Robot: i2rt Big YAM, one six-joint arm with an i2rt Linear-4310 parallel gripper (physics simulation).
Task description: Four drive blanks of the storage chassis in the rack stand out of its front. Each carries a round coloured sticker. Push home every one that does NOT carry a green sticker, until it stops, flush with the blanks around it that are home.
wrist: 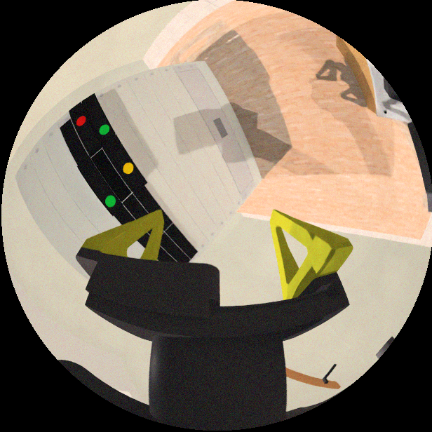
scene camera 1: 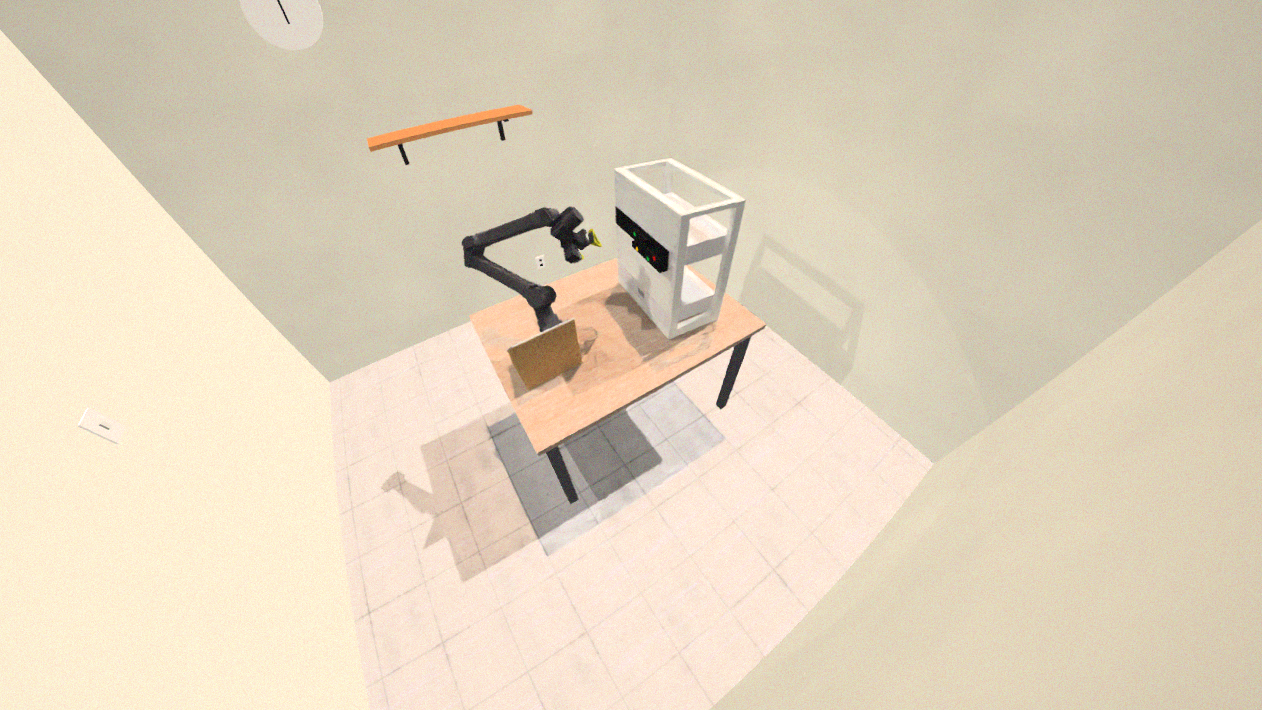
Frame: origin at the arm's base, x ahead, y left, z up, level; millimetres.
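Where they show: gripper, fingertip midpoint: (scene camera 1: 592, 252); arm's base, link origin: (scene camera 1: 551, 328).
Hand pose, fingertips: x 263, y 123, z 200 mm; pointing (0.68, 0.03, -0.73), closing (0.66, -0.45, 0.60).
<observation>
Things, the pixels of their top centre, and the offset from my fingertips. "spot": a spot on its surface instead. Level surfaces: height alone.
- black storage chassis, surface spot: (scene camera 1: 623, 220) spot: dx +210, dy +110, dz +35 mm
- red sticker, top centre: (scene camera 1: 654, 256) dx +164, dy -208, dz +39 mm
- yellow sticker, top centre: (scene camera 1: 637, 246) dx +168, dy -74, dz +10 mm
- wooden table, surface height: dz -386 mm
The black storage chassis (scene camera 1: 623, 220) (wrist: 109, 169) is in the white rack (scene camera 1: 650, 201) (wrist: 165, 95). In the wrist view its front shows a red sticker (scene camera 1: 653, 258) (wrist: 81, 120), a green sticker (wrist: 104, 129) beside it, a yellow sticker (scene camera 1: 637, 249) (wrist: 128, 168) and another green sticker (wrist: 110, 201). How far each stickered blank stands out is hard to tell. My gripper (scene camera 1: 589, 248) (wrist: 216, 215) is open and empty, in the air in front of the rack, apart from the chassis. Its left finger in the wrist view hides part of the chassis front.
The rack stands on the wooden table (scene camera 1: 608, 388) (wrist: 325, 200). A tan upright board (scene camera 1: 547, 355) (wrist: 356, 70) stands by the arm's base. An orange wall shelf (scene camera 1: 450, 128) (wrist: 312, 380) hangs on the wall behind the arm.
</observation>
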